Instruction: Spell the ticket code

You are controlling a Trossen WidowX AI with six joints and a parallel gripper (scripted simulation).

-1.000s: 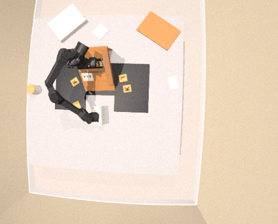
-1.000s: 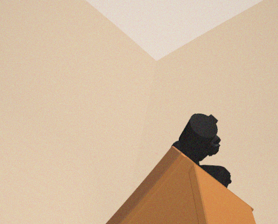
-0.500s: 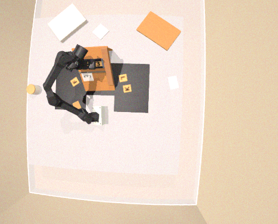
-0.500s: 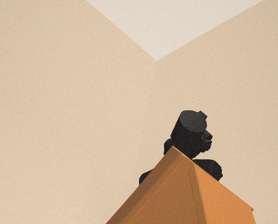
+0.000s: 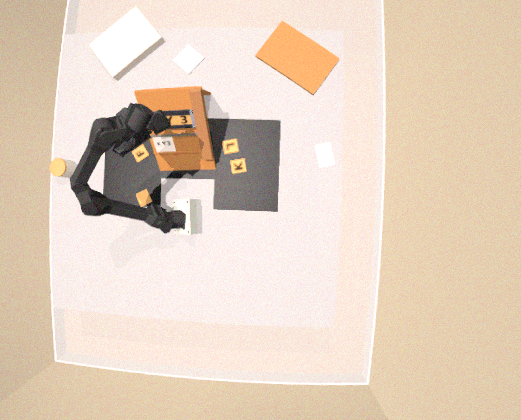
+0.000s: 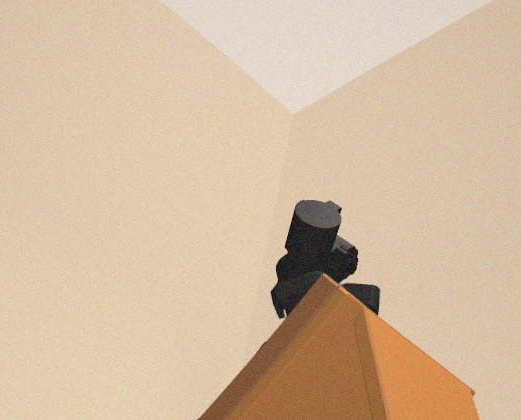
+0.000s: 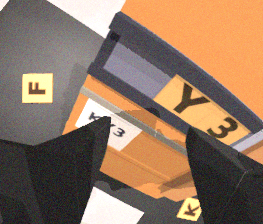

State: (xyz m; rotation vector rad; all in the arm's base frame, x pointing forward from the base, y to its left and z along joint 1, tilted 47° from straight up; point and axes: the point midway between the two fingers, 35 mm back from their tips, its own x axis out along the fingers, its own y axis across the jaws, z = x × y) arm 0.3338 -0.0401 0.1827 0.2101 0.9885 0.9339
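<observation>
The k tile lies 29 cm to the right of my gripper tip, 24 cm below it and 6 cm behind it. From my gripper tip the other things lie so: f tile 24 cm below, 14 cm to the left, 6 cm behind; black mat 25 cm below, 11 cm behind, 8 cm to the right; white ticket 15 cm below, 2 cm behind.
</observation>
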